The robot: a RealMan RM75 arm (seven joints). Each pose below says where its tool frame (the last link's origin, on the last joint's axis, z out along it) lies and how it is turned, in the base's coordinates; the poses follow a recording.
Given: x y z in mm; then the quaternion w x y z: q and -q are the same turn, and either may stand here.
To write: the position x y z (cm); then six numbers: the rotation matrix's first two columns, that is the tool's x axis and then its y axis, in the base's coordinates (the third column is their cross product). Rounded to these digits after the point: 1 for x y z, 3 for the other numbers.
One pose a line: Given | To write
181, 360, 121, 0.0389, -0.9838, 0.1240, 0.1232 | 18.1, 36.0, 12.1, 0.939, -0.234, -0.252, -0.254, -0.966, -0.046
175, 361, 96, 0.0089, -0.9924, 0.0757, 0.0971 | 17.5, 36.1, 9.6, 0.970, -0.149, -0.194, -0.152, -0.988, -0.003
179, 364, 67, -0.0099, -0.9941, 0.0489, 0.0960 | 17.9, 36.4, 6.7, 0.977, -0.099, -0.190, -0.095, -0.995, 0.029
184, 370, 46, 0.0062, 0.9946, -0.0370, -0.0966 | 18.4, 37.0, 4.6, 0.979, -0.075, -0.192, -0.072, -0.997, 0.019
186, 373, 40, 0.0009, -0.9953, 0.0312, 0.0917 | 18.6, 37.3, 4.0, 0.981, -0.062, -0.183, -0.062, -0.998, 0.004
